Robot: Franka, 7 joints.
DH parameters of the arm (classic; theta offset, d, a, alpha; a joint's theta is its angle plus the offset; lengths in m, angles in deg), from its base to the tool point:
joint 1: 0 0.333 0 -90
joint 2: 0 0 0 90
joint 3: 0 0.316 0.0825 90
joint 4: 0 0 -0.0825 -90
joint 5: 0 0.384 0 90
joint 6: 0 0 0.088 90
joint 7: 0 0.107 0 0
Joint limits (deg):
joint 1: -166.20..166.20
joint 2: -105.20..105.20
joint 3: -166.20..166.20
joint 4: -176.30..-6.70
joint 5: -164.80..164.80
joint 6: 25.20..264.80
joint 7: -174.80..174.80
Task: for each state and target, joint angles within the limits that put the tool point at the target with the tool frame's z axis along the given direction. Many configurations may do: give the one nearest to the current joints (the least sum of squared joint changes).
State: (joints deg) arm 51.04 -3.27 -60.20 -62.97 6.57 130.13 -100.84
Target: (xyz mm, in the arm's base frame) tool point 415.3 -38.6 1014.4 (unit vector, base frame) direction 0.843 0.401 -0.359
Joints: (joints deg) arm 60.23 -5.28 -62.24 -48.12 24.83 108.56 -100.84
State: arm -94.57 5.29 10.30 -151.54 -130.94 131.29 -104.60
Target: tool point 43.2 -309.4 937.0 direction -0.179 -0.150 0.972
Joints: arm -99.22 -37.50 10.23 -106.43 -161.40 118.51 -104.60
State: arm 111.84 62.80 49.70 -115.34 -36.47 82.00 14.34
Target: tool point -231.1 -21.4 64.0 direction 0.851 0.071 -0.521
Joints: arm 104.34 61.09 55.31 -151.81 -53.35 96.23 14.34
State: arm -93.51 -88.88 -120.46 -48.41 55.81 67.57 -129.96
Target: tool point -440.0 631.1 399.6 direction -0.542 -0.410 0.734
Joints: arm -91.76 -77.53 -110.65 -56.74 70.68 91.95 -129.96
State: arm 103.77 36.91 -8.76 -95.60 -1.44 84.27 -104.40
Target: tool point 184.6 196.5 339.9 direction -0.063 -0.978 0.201
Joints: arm 86.55 -4.44 -23.56 -146.45 -33.14 44.12 -104.40
